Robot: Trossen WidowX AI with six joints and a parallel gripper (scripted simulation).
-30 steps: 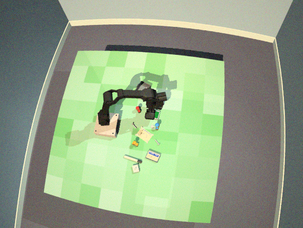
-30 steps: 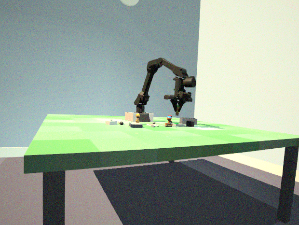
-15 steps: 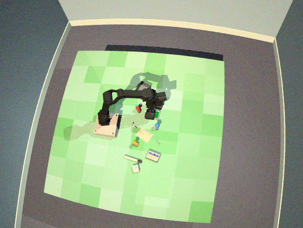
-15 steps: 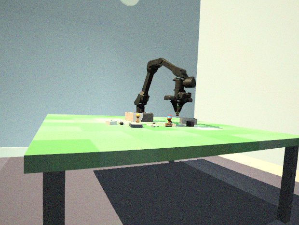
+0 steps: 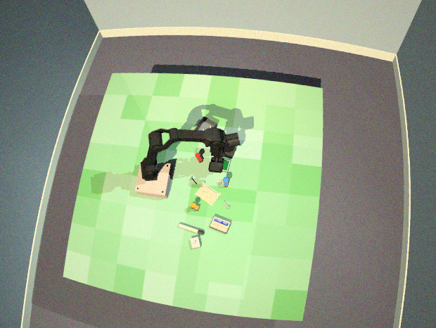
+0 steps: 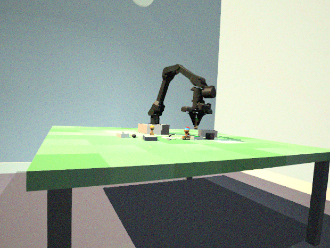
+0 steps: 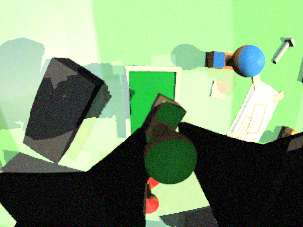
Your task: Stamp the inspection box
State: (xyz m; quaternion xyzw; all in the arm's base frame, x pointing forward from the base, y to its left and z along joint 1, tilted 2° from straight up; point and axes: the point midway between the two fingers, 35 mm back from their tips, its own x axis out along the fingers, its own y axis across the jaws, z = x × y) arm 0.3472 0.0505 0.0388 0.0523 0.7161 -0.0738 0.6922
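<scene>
The green ink pad is 7 cm below my gripper tip. Also, from my gripper tip: blue stamp: 2 cm ahead, 10 cm to the right, 6 cm below; then green-knobbed stamp: right at my gripper tip; then dark block: 3 cm ahead, 10 cm to the left, 6 cm below.
</scene>
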